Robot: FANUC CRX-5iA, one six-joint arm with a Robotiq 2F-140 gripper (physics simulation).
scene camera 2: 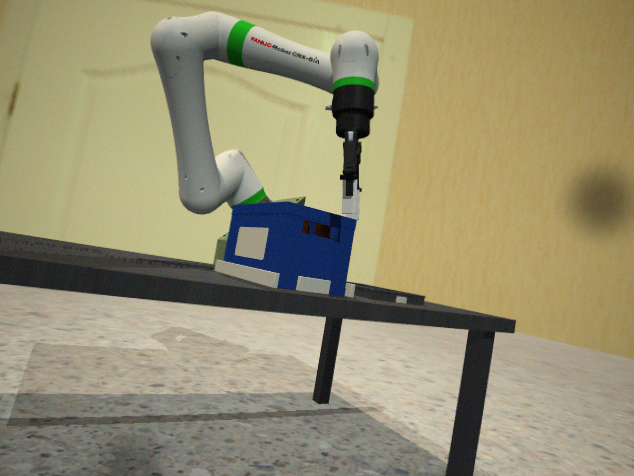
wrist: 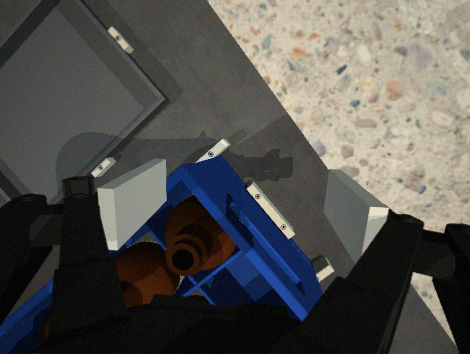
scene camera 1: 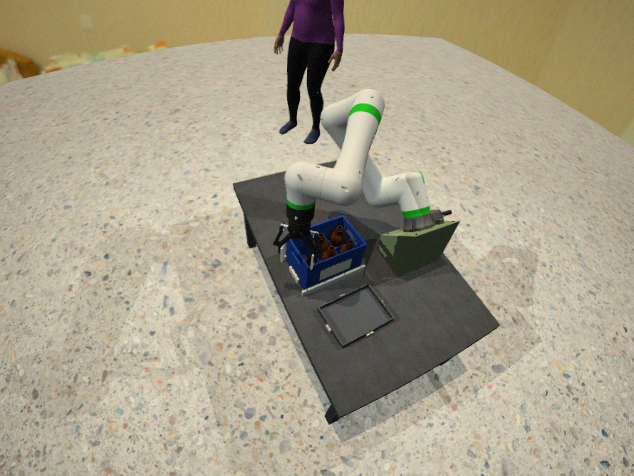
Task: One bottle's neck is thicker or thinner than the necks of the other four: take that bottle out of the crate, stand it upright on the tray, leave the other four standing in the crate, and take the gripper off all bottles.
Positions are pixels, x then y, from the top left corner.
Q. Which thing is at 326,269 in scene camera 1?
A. A blue crate.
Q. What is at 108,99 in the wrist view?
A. A grey tray.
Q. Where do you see a grey tray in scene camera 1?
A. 353,315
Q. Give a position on a grey tray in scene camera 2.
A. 362,290
